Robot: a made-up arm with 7 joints. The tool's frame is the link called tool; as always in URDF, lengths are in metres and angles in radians. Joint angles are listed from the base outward. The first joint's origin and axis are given. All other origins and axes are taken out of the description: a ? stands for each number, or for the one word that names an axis. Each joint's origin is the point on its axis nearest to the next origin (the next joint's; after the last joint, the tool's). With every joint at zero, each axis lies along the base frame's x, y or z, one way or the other. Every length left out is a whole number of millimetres.
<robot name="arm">
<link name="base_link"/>
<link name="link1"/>
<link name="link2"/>
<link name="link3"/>
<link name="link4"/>
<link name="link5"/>
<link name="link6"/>
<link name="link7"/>
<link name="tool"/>
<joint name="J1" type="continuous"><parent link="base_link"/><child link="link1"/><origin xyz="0.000 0.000 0.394" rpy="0.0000 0.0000 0.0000"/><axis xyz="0 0 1"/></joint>
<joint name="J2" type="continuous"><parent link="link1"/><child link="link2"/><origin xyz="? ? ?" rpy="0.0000 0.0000 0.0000"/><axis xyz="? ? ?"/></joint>
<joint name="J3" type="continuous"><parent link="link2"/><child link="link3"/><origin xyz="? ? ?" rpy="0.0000 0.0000 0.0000"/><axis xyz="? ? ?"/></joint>
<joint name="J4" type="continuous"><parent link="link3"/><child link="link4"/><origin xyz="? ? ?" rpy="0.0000 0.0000 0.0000"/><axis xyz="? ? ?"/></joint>
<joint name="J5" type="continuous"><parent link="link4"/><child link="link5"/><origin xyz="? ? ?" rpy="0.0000 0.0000 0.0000"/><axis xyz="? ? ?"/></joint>
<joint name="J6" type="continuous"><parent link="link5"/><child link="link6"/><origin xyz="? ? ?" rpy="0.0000 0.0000 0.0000"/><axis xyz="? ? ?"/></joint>
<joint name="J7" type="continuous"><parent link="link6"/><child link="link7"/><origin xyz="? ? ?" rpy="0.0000 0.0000 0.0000"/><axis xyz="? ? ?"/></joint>
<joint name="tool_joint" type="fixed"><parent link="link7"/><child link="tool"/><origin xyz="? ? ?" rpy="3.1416 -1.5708 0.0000"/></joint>
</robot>
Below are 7 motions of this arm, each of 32 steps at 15 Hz.
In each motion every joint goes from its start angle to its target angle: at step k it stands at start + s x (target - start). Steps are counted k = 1, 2, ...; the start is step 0. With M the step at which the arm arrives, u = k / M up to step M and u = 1 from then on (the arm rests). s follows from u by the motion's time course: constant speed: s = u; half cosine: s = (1 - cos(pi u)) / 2; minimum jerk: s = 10 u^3 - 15 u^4 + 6 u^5.
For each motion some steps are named. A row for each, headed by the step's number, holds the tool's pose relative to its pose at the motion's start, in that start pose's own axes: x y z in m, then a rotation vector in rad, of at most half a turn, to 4 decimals.
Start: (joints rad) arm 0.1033 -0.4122 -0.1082 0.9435 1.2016 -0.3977 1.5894
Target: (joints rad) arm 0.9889 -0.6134 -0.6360 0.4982 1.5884 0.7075 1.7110
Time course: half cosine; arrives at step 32
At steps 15, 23, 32:
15: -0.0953 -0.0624 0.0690 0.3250 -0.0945 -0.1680
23: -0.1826 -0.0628 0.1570 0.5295 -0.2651 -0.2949
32: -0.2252 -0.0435 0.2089 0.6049 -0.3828 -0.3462

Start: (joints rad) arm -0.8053 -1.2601 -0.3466 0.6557 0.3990 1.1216 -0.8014
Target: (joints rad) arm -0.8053 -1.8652 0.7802 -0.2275 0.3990 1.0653 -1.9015
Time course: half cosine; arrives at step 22
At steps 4, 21, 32:
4: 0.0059 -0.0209 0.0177 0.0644 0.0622 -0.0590
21: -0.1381 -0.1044 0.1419 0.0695 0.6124 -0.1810
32: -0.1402 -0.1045 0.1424 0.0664 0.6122 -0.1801

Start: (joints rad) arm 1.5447 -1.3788 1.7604 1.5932 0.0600 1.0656 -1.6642
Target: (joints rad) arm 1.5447 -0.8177 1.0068 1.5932 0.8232 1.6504 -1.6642
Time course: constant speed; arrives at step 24
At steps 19, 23, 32:
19: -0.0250 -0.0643 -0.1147 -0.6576 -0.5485 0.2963
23: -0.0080 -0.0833 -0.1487 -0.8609 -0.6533 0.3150
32: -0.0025 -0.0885 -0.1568 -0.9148 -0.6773 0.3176

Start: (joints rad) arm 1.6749 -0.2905 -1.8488 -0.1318 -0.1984 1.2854 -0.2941
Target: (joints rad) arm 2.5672 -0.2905 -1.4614 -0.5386 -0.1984 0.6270 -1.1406
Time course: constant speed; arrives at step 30
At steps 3, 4, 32:
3: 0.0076 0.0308 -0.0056 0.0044 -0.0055 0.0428
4: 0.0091 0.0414 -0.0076 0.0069 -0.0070 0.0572
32: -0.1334 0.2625 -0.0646 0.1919 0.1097 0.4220

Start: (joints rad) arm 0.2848 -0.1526 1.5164 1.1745 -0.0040 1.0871 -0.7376
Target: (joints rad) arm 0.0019 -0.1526 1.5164 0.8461 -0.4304 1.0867 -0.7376
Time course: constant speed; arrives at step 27
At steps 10, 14, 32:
10: 0.0282 0.0315 -0.0564 -0.2252 -0.0300 -0.1306
14: 0.0397 0.0397 -0.0799 -0.3161 -0.0487 -0.1832
32: 0.0780 0.0492 -0.1555 -0.6133 -0.1350 -0.3542

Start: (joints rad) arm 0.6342 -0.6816 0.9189 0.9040 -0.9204 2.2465 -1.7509
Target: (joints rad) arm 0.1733 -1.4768 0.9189 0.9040 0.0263 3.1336 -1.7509
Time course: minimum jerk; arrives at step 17
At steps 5, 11, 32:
5: -0.0316 -0.0791 -0.0600 0.0105 -0.1851 0.1221
11: -0.0293 -0.2693 -0.3873 0.0358 -1.1555 0.2155
32: 0.0288 -0.2882 -0.5042 0.0610 -1.5793 0.0616

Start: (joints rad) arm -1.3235 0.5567 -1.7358 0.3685 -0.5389 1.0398 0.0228
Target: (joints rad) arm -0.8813 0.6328 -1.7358 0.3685 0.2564 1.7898 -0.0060
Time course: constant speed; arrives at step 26
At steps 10, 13, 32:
10: -0.0685 -0.0042 0.0247 0.2384 0.2050 0.3735
13: -0.0933 -0.0088 0.0323 0.2837 0.2575 0.4994
32: -0.2153 -0.0601 0.0559 0.3234 0.4090 1.0851

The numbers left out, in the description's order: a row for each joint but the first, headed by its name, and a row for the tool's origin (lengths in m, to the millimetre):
J2: xyz 0.000 -0.052 0.000, axis 0 -1 0
J3: xyz 0.000 0.000 0.323, axis 0 0 1
J4: xyz 0.017 0.047 0.000, axis 0 1 0
J5: xyz -0.017 0.000 0.277, axis 0 0 1
J6: xyz 0.000 -0.097 0.000, axis 0 -1 0
J7: xyz 0.016 0.000 0.119, axis 1 0 0
tool: xyz 0.000 0.000 0.000

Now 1 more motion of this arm.
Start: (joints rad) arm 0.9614 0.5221 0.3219 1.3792 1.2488 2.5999 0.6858
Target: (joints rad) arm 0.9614 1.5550 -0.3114 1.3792 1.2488 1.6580 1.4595
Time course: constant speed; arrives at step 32
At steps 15, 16, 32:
15: 0.0621 -0.1879 -0.0074 0.2081 -0.2897 0.5291
16: 0.0689 -0.2001 -0.0106 0.2191 -0.3109 0.5624
32: 0.2227 -0.3566 -0.1011 0.3429 -0.6817 1.0614

